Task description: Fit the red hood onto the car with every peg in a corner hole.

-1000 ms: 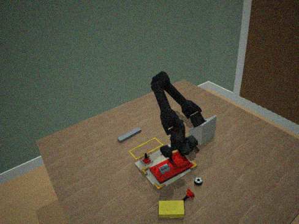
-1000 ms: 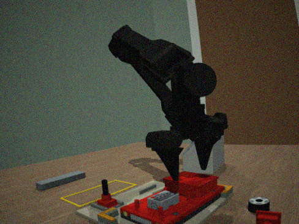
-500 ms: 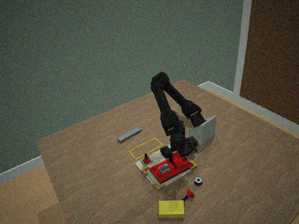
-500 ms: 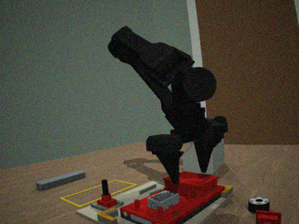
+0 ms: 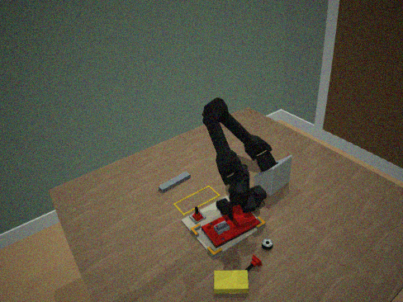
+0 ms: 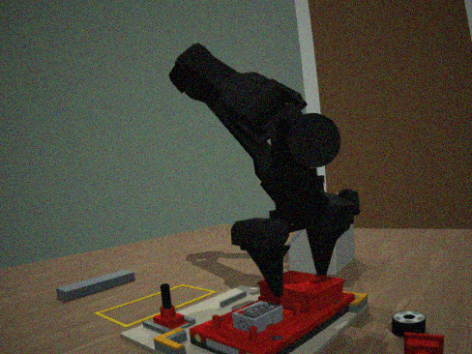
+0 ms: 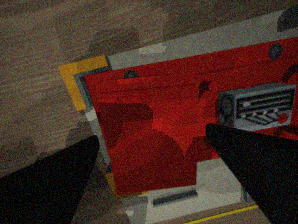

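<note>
Now: the engine block 9 cm ahead of my gripper tip and 2 cm below it. Also, from my gripper tip: black wheel 15 cm to the left, 3 cm below; red hood right at my gripper tip; yellow block 20 cm to the left, 20 cm ahead, 3 cm below.
</note>
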